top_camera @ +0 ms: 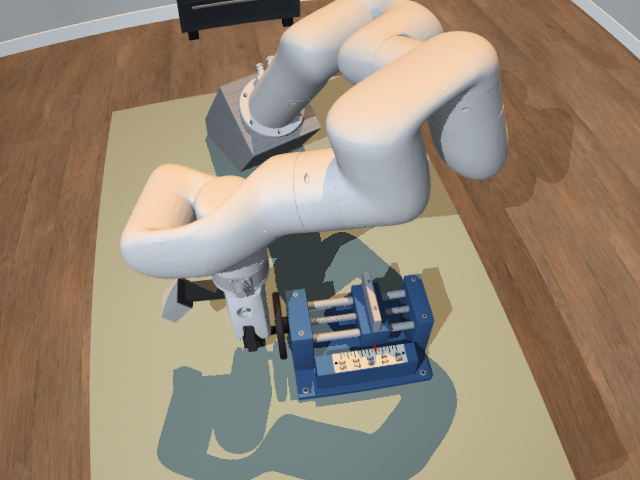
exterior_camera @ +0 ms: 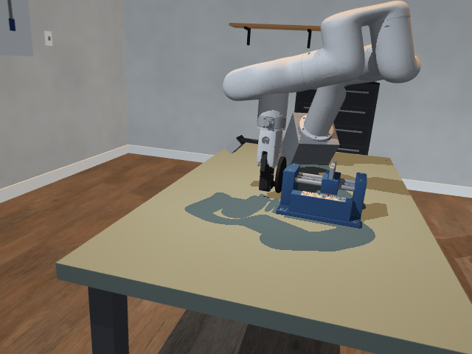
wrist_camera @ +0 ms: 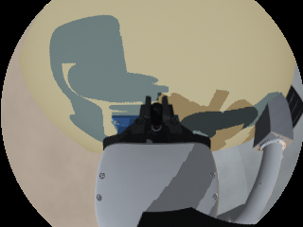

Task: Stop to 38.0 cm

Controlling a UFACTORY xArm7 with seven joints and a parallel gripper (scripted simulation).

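Right now the handwheel is 10 mm ahead of my hand, 20 mm to the left of it and 10 mm above it. From my hand the other things lie so: stop plate (50 mm ahead, 160 mm to the left, 50 mm above).
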